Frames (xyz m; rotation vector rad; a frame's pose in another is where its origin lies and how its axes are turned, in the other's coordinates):
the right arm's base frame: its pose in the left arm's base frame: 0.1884 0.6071 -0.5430 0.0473 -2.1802 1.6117
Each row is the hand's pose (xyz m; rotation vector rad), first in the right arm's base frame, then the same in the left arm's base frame.
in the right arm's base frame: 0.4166 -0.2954 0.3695 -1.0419 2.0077 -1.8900
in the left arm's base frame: -0.2255 0.2634 -0.2145 0.0701 -0.2557 -0.7060
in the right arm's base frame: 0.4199 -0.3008 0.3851 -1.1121 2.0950 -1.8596
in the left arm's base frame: -0.2319 0.2480 -0.2121 0.0070 -0.2165 -0.7633
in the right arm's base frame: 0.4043 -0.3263 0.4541 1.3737 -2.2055 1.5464
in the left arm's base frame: -0.2325 0.1728 -0.2108 -0.2506 -0.1112 -1.0208
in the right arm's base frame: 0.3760 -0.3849 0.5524 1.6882 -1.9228 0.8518
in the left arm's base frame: -0.2217 0.0571 -0.1908 -0.6619 -0.0620 -1.4803
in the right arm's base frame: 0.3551 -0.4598 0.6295 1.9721 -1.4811 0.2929
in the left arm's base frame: -0.2065 -0.0427 -0.1486 -1.0026 -0.1490 -1.9566
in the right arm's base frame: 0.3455 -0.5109 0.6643 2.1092 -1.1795 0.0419
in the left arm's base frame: -0.1947 -0.0935 -0.1139 -1.1442 -0.2588 -2.2295
